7 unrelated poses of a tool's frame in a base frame.
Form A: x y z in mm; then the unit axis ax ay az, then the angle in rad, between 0 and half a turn.
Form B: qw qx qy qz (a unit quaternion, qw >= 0); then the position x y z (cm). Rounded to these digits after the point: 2 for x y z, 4 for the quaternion.
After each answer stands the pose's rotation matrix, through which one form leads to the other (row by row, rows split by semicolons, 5 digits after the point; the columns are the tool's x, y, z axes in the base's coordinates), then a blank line. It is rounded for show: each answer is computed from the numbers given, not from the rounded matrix.
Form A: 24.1 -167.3 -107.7 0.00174 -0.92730 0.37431 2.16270
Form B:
0.4701 0.0015 -0.8184 0.3304 2.41 -16.73 -10.77
-0.55794 -0.31315 -0.76853; 0.30812 0.78171 -0.54220; 0.77056 -0.53932 -0.33966

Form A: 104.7 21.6 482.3 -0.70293 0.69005 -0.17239 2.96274
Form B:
0.0893 -0.7001 0.6873 -0.1717 10.47 2.16 48.23
-0.00371 -0.93171 0.36318; -0.99305 -0.03930 -0.11097; 0.11766 -0.36107 -0.92509

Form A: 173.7 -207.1 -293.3 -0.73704 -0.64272 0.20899 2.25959
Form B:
0.4268 -0.6665 -0.5812 0.1890 17.37 -20.71 -29.33
0.25291 0.61346 -0.74813; 0.93615 0.04005 0.34931; 0.24425 -0.78871 -0.56417

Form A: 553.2 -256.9 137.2 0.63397 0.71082 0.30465 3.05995
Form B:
0.0408 0.6334 0.7102 0.3044 55.32 -25.69 13.72
-0.19417 0.87494 0.44361; 0.92463 0.01218 0.38068; 0.32767 0.48409 -0.81135

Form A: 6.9 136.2 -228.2 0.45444 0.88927 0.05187 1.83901
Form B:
0.6062 0.3614 0.7072 0.0413 0.69 13.62 -22.82
-0.00377 0.46120 0.88729; 0.56123 0.73535 -0.37984; -0.82765 0.49654 -0.26161

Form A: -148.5 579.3 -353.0 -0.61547 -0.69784 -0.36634 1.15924
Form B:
0.8367 -0.3371 -0.3822 -0.2006 -14.85 57.93 -35.30
0.62731 0.59344 -0.50430; -0.07807 0.69221 0.71746; 0.77485 -0.41070 0.48056

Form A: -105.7 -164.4 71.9 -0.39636 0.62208 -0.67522 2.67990
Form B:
0.2288 -0.3858 0.6056 -0.6573 -10.57 -16.44 7.19
-0.59755 -0.16653 0.78435; -0.76810 -0.16185 -0.61953; 0.23012 -0.97266 -0.03120

